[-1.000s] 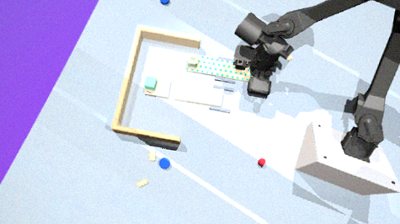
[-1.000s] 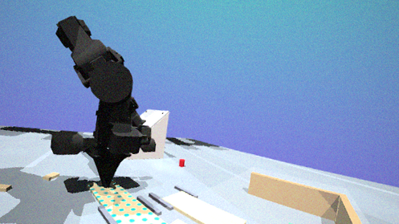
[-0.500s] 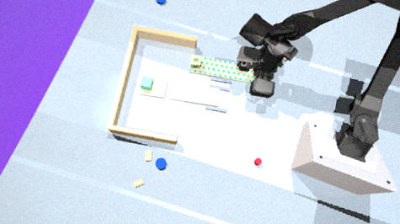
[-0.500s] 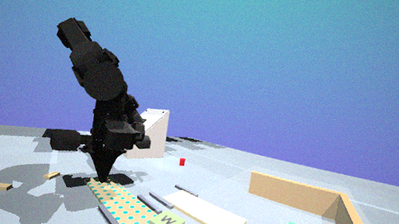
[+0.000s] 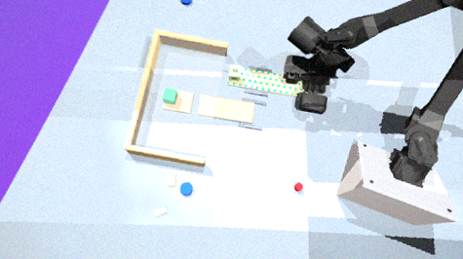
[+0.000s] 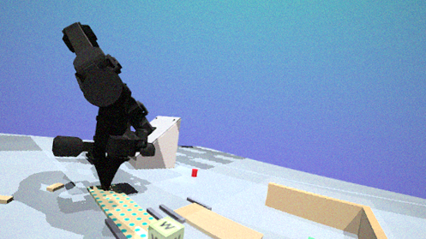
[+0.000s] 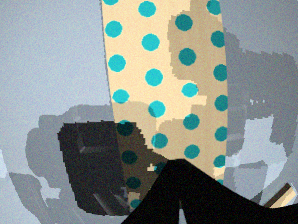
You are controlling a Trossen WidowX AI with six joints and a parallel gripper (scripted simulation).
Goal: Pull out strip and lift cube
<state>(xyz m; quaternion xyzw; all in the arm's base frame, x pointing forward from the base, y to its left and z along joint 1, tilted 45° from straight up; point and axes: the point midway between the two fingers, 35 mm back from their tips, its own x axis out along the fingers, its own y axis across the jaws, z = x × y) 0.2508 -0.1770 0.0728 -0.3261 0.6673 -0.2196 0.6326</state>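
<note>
The teal-dotted strip is 9 cm ahead of my gripper tip and 2 cm to the left of it. From my gripper tip the other things lie so: red peg: 5 cm behind, 26 cm to the left, 1 cm above; labelled cube: 20 cm ahead, 3 cm to the left, 2 cm above.
</note>
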